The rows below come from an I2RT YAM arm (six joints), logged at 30 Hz.
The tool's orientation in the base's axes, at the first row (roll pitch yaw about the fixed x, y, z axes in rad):
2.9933 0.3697 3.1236
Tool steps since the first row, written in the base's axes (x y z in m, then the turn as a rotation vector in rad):
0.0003 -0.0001 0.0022 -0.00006 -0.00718 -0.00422
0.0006 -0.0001 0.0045 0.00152 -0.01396 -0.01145
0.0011 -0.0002 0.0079 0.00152 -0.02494 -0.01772
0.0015 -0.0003 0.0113 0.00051 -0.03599 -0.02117
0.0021 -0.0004 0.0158 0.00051 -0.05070 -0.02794
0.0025 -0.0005 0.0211 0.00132 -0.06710 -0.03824
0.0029 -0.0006 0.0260 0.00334 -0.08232 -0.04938
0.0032 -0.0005 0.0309 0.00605 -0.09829 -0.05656
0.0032 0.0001 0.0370 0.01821 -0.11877 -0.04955
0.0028 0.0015 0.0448 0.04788 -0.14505 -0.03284
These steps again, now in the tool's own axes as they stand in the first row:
-0.0011 0.0002 -0.0019 0.00146 -0.00769 0.00286
-0.0022 0.0005 -0.0039 0.00249 -0.01545 0.00913
-0.0039 0.0009 -0.0069 0.00457 -0.02718 0.01336
-0.0055 0.0012 -0.0099 0.00657 -0.03856 0.01462
-0.0077 0.0017 -0.0139 0.00877 -0.05405 0.01879
-0.0100 0.0023 -0.0186 0.01146 -0.07173 0.02626
-0.0121 0.0029 -0.0230 0.01335 -0.08840 0.03511
-0.0142 0.0036 -0.0274 0.01315 -0.10530 0.04045
-0.0164 0.0051 -0.0330 -0.00107 -0.12504 0.03547
-0.0188 0.0076 -0.0401 -0.03520 -0.14980 0.02703

